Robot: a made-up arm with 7 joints. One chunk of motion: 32 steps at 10 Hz.
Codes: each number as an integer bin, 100 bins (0 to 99) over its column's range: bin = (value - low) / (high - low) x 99, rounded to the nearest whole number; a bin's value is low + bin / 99 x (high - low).
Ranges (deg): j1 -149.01..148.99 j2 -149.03..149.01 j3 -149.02..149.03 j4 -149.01..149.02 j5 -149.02..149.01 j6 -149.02..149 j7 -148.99..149
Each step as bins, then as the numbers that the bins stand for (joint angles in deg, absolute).
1 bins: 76 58 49 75 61 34 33
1 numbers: 79.76 25.58 -1.50 76.77 34.61 -46.67 -49.66
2 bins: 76 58 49 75 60 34 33
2 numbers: 79.76 25.58 -1.50 76.77 31.60 -46.67 -49.66
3 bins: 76 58 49 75 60 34 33
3 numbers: 79.76 25.58 -1.50 76.77 31.60 -46.67 -49.66
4 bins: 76 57 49 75 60 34 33
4 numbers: 79.76 22.57 -1.50 76.77 31.60 -46.67 -49.66
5 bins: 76 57 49 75 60 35 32
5 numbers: 79.76 22.57 -1.50 76.77 31.60 -43.66 -52.67
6 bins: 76 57 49 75 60 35 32
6 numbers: 79.76 22.57 -1.50 76.77 31.60 -43.66 -52.67
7 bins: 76 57 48 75 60 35 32
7 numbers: 79.76 22.57 -4.51 76.77 31.60 -43.66 -52.67
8 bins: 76 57 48 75 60 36 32
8 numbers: 79.76 22.57 -4.51 76.77 31.60 -40.65 -52.67
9 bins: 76 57 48 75 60 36 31
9 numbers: 79.76 22.57 -4.51 76.77 31.60 -40.65 -55.68
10 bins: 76 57 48 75 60 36 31
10 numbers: 79.76 22.57 -4.51 76.77 31.60 -40.65 -55.68
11 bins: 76 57 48 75 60 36 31
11 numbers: 79.76 22.57 -4.51 76.77 31.60 -40.65 -55.68
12 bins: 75 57 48 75 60 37 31
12 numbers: 76.75 22.57 -4.51 76.77 31.60 -37.64 -55.68
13 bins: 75 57 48 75 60 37 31
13 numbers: 76.75 22.57 -4.51 76.77 31.60 -37.64 -55.68
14 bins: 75 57 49 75 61 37 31
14 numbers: 76.75 22.57 -1.50 76.77 34.61 -37.64 -55.68
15 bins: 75 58 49 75 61 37 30
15 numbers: 76.75 25.58 -1.50 76.77 34.61 -37.64 -58.69
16 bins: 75 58 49 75 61 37 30
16 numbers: 76.75 25.58 -1.50 76.77 34.61 -37.64 -58.69
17 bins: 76 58 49 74 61 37 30
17 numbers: 79.76 25.58 -1.50 73.76 34.61 -37.64 -58.69
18 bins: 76 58 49 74 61 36 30
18 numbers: 79.76 25.58 -1.50 73.76 34.61 -40.65 -58.69
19 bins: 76 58 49 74 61 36 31
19 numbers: 79.76 25.58 -1.50 73.76 34.61 -40.65 -55.68
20 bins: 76 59 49 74 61 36 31
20 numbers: 79.76 28.59 -1.50 73.76 34.61 -40.65 -55.68
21 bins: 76 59 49 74 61 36 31
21 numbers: 79.76 28.59 -1.50 73.76 34.61 -40.65 -55.68
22 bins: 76 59 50 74 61 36 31
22 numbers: 79.76 28.59 1.51 73.76 34.61 -40.65 -55.68
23 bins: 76 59 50 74 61 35 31
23 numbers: 79.76 28.59 1.51 73.76 34.61 -43.66 -55.68
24 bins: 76 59 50 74 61 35 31
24 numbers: 79.76 28.59 1.51 73.76 34.61 -43.66 -55.68
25 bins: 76 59 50 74 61 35 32
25 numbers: 79.76 28.59 1.51 73.76 34.61 -43.66 -52.67
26 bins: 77 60 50 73 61 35 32
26 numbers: 82.77 31.60 1.51 70.75 34.61 -43.66 -52.67
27 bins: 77 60 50 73 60 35 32
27 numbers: 82.77 31.60 1.51 70.75 31.60 -43.66 -52.67
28 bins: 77 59 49 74 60 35 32
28 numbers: 82.77 28.59 -1.50 73.76 31.60 -43.66 -52.67
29 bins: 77 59 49 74 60 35 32
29 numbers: 82.77 28.59 -1.50 73.76 31.60 -43.66 -52.67
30 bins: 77 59 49 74 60 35 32
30 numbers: 82.77 28.59 -1.50 73.76 31.60 -43.66 -52.67
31 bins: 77 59 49 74 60 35 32
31 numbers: 82.77 28.59 -1.50 73.76 31.60 -43.66 -52.67
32 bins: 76 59 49 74 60 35 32
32 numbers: 79.76 28.59 -1.50 73.76 31.60 -43.66 -52.67
